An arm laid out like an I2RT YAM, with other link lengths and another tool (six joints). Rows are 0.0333 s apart.
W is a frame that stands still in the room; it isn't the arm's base.
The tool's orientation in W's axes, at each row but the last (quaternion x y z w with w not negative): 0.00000 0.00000 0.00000 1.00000; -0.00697 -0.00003 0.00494 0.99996; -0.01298 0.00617 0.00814 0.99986; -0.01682 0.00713 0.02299 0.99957; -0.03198 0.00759 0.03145 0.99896; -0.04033 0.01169 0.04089 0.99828; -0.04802 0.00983 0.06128 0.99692
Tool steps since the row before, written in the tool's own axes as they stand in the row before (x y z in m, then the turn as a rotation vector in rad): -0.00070 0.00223 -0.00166 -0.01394 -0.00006 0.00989; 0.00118 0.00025 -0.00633 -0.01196 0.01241 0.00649; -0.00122 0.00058 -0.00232 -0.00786 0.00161 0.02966; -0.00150 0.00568 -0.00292 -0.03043 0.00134 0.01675; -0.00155 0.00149 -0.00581 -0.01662 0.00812 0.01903; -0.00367 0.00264 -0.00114 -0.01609 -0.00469 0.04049; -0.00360 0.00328 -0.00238 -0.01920 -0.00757 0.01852
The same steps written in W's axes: -0.00070 0.00223 -0.00166 -0.01394 -0.00006 0.00989; 0.00118 0.00017 -0.00633 -0.01208 0.01238 0.00632; -0.00126 0.00050 -0.00232 -0.00753 0.00226 0.02970; -0.00180 0.00550 -0.00308 -0.03023 0.00052 0.01715; -0.00172 0.00101 -0.00587 -0.01685 0.00828 0.01876; -0.00390 0.00223 -0.00125 -0.01483 -0.00266 0.04115; -0.00401 0.00257 -0.00259 -0.01787 -0.00801 0.01964
